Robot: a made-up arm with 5 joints.
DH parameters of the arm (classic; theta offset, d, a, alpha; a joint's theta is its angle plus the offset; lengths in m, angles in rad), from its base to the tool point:
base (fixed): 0.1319 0 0.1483 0
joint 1: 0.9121 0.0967 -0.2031 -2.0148
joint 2: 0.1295 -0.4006 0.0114 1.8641
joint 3: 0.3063 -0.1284 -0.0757 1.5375
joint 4: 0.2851 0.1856 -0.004 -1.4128
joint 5: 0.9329 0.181 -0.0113 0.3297
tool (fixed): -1.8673 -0.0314 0 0
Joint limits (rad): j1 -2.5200..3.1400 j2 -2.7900..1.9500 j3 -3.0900..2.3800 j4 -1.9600..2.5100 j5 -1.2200..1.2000
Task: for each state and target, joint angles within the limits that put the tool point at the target. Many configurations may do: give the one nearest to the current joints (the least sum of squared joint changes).
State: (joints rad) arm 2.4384 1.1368 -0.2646 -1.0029 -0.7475
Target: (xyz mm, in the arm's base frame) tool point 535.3 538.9 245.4
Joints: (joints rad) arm 1.9863 1.2531 -0.3197 -1.7480 -0.6629
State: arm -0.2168 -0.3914 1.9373 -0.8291 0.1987
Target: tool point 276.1 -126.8 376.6
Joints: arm 0.0428 -0.7668 2.3028 -0.1887 0.3275
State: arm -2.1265 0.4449 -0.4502 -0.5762 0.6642
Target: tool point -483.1 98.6 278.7
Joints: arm -2.3314 0.5555 -0.4830 -1.3130 0.8054
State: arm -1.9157 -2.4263 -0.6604 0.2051 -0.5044
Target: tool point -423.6 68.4 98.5
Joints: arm -2.4207 -1.7249 -0.7570 0.3259 -0.4580
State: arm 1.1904 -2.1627 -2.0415 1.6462 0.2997
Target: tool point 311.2 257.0 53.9
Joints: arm 1.2723 -2.1785 -1.5186 1.7546 0.3127
